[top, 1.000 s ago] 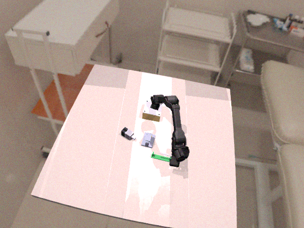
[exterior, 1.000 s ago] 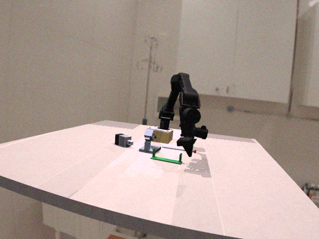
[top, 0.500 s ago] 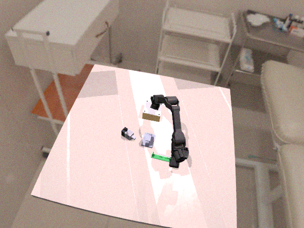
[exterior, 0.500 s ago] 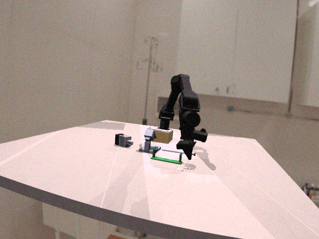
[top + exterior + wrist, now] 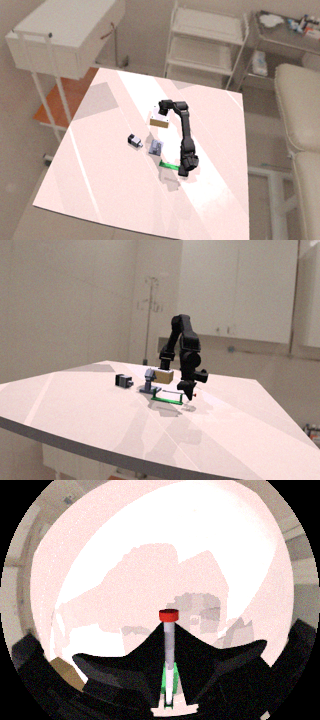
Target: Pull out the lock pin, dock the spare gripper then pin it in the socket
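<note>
My gripper tip is now 1 cm short of the green rack and 10 cm to the left of it. The rest, counted from my gripper tip: grey mount: 8 cm behind, 23 cm to the right, 3 cm above; spare gripper: 7 cm behind, 37 cm to the right.
</note>
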